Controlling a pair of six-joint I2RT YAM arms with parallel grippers.
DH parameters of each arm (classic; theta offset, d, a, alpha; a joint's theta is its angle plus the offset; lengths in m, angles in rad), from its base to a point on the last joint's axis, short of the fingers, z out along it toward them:
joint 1: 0 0.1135 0.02 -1.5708
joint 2: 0 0 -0.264 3.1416
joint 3: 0.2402 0 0.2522 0
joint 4: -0.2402 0 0.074 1.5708
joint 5: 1.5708 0 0 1.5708
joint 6: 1.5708 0.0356 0 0
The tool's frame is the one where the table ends.
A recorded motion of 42 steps. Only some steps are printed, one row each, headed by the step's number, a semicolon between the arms.
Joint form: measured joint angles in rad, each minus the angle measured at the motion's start. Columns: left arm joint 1, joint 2, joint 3, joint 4, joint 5, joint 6; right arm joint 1, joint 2, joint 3, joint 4, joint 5, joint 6.
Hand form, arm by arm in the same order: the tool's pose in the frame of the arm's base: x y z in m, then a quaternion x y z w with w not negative. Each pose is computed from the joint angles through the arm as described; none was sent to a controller.
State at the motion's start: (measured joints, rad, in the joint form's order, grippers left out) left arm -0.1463 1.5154 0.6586 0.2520 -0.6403 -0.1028; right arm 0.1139 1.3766 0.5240 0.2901 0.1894 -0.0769
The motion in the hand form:
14: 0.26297 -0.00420 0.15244 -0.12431 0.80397 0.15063 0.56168; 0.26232 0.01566 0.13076 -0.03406 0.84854 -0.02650 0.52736
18: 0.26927 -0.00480 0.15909 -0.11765 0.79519 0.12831 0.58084; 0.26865 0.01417 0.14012 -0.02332 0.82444 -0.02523 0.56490
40: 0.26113 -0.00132 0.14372 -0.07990 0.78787 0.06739 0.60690; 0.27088 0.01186 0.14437 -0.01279 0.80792 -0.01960 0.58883
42: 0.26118 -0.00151 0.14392 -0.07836 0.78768 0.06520 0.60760; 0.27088 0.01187 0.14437 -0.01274 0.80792 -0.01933 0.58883
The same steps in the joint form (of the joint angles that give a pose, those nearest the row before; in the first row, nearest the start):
14: 0.0698 -0.0477 -0.2567 0.4437 0.1770 0.0397; -0.0446 0.1499 -0.1400 0.3929 -0.1183 0.0217
18: 0.0751 -0.0412 -0.2373 0.4757 0.2250 0.0381; -0.0515 0.1571 -0.1309 0.4806 -0.1159 0.0324
40: 0.1087 0.0157 -0.3178 0.6733 0.3994 0.0477; -0.0614 0.1659 -0.1339 0.5509 -0.1228 0.0492
42: 0.1087 0.0153 -0.3178 0.6745 0.4047 0.0477; -0.0614 0.1659 -0.1339 0.5508 -0.1232 0.0496

